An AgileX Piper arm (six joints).
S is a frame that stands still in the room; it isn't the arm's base.
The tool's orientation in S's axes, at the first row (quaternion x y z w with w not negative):
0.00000, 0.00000, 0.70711, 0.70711
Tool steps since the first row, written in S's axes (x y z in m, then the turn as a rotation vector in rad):
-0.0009, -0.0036, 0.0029, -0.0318, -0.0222, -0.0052
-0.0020, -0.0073, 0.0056, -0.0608, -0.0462, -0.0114
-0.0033, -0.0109, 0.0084, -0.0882, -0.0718, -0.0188
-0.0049, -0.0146, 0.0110, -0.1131, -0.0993, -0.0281
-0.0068, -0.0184, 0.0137, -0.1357, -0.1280, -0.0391
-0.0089, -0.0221, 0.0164, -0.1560, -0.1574, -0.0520
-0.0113, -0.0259, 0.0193, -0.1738, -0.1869, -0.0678
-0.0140, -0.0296, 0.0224, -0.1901, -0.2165, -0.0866
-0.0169, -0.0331, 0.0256, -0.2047, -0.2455, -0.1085
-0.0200, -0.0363, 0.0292, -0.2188, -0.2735, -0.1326
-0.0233, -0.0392, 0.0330, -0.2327, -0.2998, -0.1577
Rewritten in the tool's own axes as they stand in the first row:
-0.0036, 0.0009, 0.0029, -0.0222, 0.0318, -0.0052
-0.0073, 0.0020, 0.0056, -0.0462, 0.0608, -0.0114
-0.0109, 0.0033, 0.0084, -0.0718, 0.0882, -0.0188
-0.0146, 0.0049, 0.0110, -0.0993, 0.1131, -0.0281
-0.0184, 0.0068, 0.0137, -0.1280, 0.1357, -0.0391
-0.0221, 0.0089, 0.0164, -0.1574, 0.1560, -0.0520
-0.0259, 0.0113, 0.0193, -0.1869, 0.1738, -0.0678
-0.0296, 0.0140, 0.0224, -0.2165, 0.1901, -0.0866
-0.0331, 0.0169, 0.0256, -0.2455, 0.2047, -0.1085
-0.0363, 0.0200, 0.0292, -0.2735, 0.2188, -0.1326
-0.0392, 0.0233, 0.0330, -0.2998, 0.2327, -0.1577

